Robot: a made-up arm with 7 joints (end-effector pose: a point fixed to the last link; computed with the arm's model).
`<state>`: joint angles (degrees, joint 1 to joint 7).
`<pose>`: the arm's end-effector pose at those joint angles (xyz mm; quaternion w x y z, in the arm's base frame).
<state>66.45 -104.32 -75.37 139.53 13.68 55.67 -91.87</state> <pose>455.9 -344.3 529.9 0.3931 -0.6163 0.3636 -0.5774</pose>
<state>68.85 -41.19 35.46 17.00 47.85 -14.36 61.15</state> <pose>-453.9 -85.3 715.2 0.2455 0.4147 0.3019 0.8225</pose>
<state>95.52 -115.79 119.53 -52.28 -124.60 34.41 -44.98</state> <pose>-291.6 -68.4 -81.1 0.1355 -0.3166 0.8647 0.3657</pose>
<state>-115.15 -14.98 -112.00 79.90 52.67 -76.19 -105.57</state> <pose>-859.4 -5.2 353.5 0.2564 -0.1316 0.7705 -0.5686</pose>
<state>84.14 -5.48 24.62 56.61 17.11 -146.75 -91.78</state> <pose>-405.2 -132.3 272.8 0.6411 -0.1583 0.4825 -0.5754</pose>
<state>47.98 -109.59 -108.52 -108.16 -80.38 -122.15 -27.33</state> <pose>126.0 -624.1 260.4 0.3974 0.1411 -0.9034 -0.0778</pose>
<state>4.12 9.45 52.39 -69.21 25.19 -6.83 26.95</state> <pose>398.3 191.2 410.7 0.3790 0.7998 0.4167 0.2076</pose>
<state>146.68 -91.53 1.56 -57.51 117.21 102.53 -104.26</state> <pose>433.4 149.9 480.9 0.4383 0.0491 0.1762 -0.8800</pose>
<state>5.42 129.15 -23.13 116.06 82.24 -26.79 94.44</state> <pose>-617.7 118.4 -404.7 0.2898 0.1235 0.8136 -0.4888</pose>
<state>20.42 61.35 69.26 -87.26 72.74 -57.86 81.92</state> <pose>265.8 256.8 -317.6 0.5192 -0.7221 0.0191 0.4568</pose>
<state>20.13 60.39 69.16 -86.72 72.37 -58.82 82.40</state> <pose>283.2 257.7 -306.1 0.5246 -0.7287 0.0168 0.4398</pose>
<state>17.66 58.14 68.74 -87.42 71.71 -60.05 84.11</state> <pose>313.8 243.3 -289.9 0.5476 -0.7310 0.0352 0.4057</pose>
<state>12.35 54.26 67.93 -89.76 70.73 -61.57 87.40</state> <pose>356.9 204.3 -268.0 0.5909 -0.7236 0.0794 0.3478</pose>
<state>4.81 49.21 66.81 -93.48 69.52 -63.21 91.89</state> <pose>399.8 139.8 -242.8 0.6449 -0.7018 0.1412 0.2678</pose>
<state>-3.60 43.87 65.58 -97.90 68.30 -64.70 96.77</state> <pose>427.9 60.9 -218.7 0.6956 -0.6654 0.2054 0.1768</pose>
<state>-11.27 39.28 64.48 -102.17 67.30 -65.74 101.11</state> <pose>435.4 -12.5 -201.0 0.7331 -0.6221 0.2585 0.0934</pose>
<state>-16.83 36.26 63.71 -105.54 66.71 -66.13 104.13</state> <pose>429.0 -62.7 -193.9 0.7553 -0.5843 0.2944 0.0361</pose>
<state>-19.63 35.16 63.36 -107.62 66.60 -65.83 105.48</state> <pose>418.3 -83.0 -198.2 0.7659 -0.5609 0.3141 0.0148</pose>
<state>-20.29 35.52 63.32 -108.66 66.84 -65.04 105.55</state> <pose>407.9 -81.2 -210.4 0.7694 -0.5504 0.3234 0.0216</pose>
